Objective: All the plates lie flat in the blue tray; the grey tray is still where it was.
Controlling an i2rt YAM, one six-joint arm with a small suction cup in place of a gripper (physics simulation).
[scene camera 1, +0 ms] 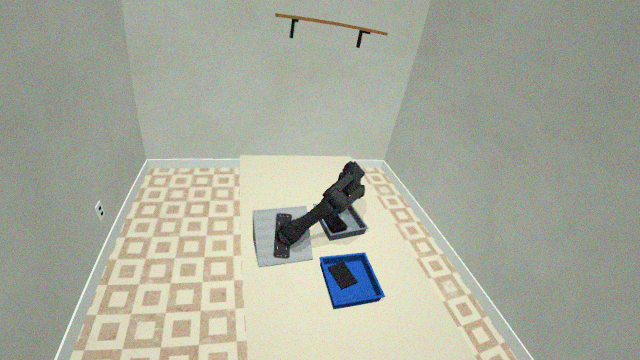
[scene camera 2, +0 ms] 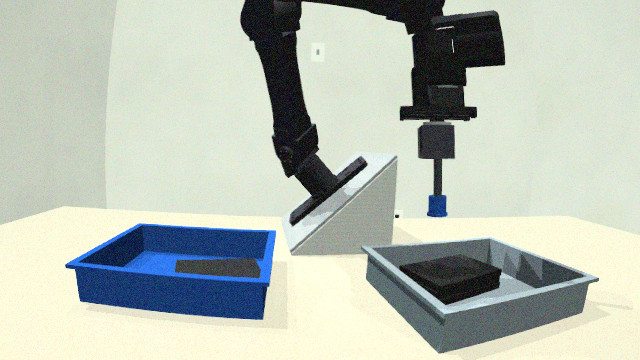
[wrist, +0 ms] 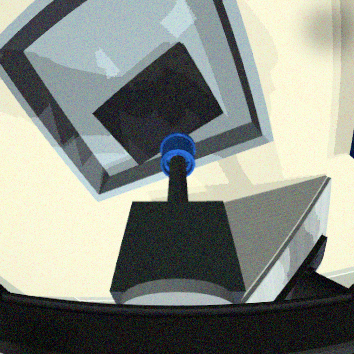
Labels:
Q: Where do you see my suction cup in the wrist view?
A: At 174, 141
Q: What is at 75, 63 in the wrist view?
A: A grey tray.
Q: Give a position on a grey tray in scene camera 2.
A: At 534, 290

